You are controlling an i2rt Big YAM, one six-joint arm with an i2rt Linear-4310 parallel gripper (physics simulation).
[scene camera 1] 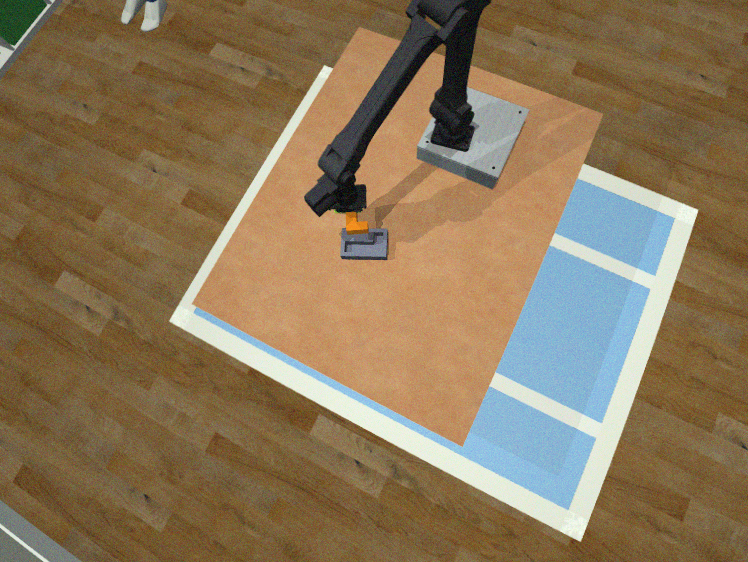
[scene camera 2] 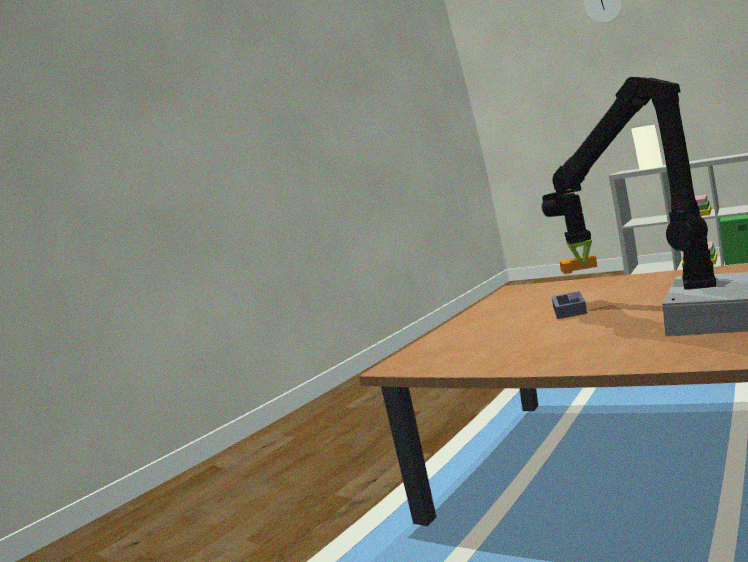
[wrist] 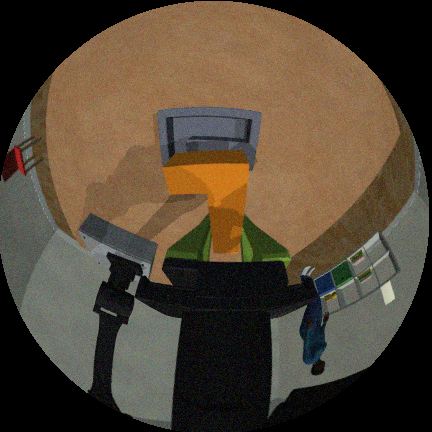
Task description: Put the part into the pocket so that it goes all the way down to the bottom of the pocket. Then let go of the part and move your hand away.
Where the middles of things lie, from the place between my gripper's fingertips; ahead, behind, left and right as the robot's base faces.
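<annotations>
My gripper's 10 mm short of the orange L-shaped part (wrist: 222, 174), 20 mm to the right of it and 10 mm below it, and there's a grey pocket block (scene camera 1: 371, 246) that's 50 mm ahead of my hand, 50 mm to the left of it and 100 mm below it.
</annotations>
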